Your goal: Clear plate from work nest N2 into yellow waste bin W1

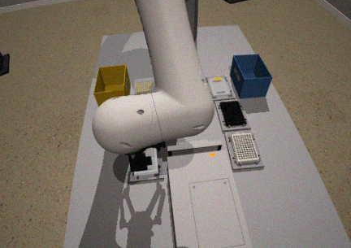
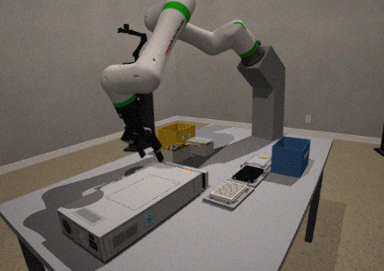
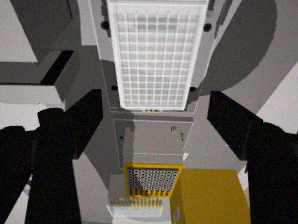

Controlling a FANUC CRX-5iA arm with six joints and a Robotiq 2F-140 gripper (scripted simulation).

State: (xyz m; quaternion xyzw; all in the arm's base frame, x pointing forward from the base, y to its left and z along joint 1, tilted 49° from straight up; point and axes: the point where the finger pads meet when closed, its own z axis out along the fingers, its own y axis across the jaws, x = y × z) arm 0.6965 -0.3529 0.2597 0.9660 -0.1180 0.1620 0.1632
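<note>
Right now my hand is 7 cm above the clear plate. Also, from my hand: yellow-topped tip rack: 18 cm behind, 6 cm to the left, 3 cm below; grey instrument box: 24 cm ahead, 10 cm to the left, 5 cm below; nest N2: 8 cm below.
</note>
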